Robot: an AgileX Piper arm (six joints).
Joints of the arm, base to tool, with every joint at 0 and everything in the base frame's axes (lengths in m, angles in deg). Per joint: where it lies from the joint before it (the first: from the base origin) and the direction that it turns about. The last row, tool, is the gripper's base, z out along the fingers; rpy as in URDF.
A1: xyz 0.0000 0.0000 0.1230 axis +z
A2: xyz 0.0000 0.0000 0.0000 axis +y
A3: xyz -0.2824 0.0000 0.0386 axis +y
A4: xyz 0.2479 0.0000 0.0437 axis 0.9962 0 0.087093
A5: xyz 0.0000 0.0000 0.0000 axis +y
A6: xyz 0.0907 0.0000 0.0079 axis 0.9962 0 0.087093
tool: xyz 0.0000 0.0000 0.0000 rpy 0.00 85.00 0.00
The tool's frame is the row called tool.
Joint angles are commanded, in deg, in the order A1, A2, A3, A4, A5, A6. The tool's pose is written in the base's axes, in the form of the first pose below.
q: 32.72 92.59 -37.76 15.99 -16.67 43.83
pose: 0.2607, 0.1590, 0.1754, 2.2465, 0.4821, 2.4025
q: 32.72 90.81 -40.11 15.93 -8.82 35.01
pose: 0.2594, 0.1621, 0.1856, 2.3592, 0.5509, 2.5737
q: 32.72 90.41 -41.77 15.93 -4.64 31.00
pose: 0.2600, 0.1647, 0.1904, 2.4196, 0.5706, 2.6633
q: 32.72 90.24 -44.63 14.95 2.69 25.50
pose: 0.2608, 0.1689, 0.1963, 2.5311, 0.5817, 2.8241
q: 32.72 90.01 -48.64 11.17 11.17 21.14
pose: 0.2633, 0.1733, 0.2074, 2.6605, 0.5937, 3.0172
